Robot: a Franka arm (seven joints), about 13 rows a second.
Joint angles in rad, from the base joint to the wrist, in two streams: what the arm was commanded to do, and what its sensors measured. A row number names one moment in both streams.
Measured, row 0: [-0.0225 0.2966 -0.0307 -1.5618 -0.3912 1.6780 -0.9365]
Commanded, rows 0 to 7: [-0.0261 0.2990 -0.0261 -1.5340 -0.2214 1.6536 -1.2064]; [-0.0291 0.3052 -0.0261 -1.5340 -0.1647 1.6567 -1.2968]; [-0.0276 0.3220 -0.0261 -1.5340 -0.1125 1.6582 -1.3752]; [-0.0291 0.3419 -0.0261 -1.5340 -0.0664 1.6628 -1.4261]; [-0.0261 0.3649 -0.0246 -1.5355 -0.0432 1.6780 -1.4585]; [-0.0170 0.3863 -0.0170 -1.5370 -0.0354 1.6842 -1.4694]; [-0.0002 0.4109 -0.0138 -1.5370 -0.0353 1.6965 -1.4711]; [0.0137 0.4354 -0.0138 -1.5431 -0.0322 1.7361 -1.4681]
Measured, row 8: [-0.0127 0.3816 -0.0143 -1.5606 -0.0569 1.6994 -1.4457]
